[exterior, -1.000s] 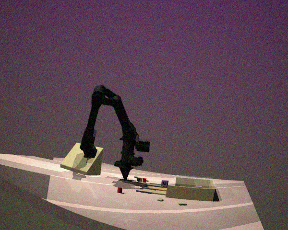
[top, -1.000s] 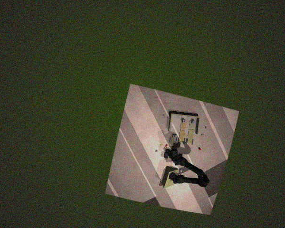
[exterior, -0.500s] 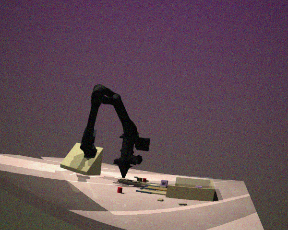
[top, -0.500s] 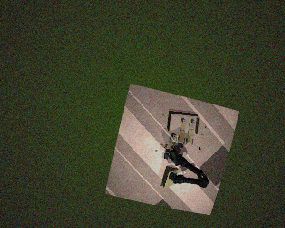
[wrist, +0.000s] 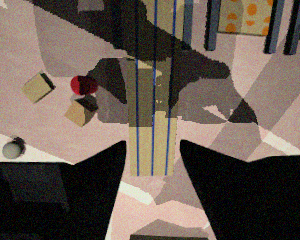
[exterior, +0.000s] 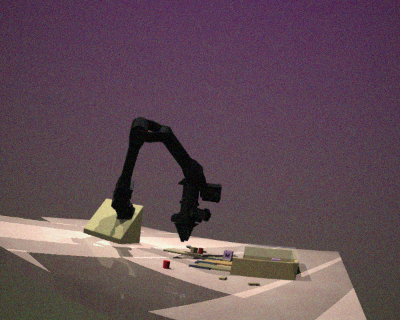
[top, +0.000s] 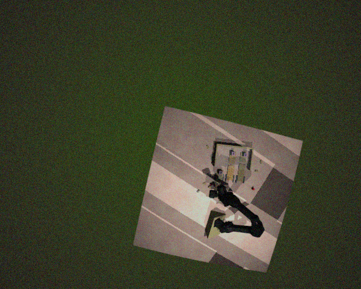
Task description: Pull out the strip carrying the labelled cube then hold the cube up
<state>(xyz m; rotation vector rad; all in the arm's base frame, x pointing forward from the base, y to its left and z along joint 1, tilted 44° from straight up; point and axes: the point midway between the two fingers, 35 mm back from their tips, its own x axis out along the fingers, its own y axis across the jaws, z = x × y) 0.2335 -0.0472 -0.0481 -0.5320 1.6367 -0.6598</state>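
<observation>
The small tan block lies 70 mm to the left of my gripper tip, 40 mm below it and 20 mm ahead of it.
</observation>
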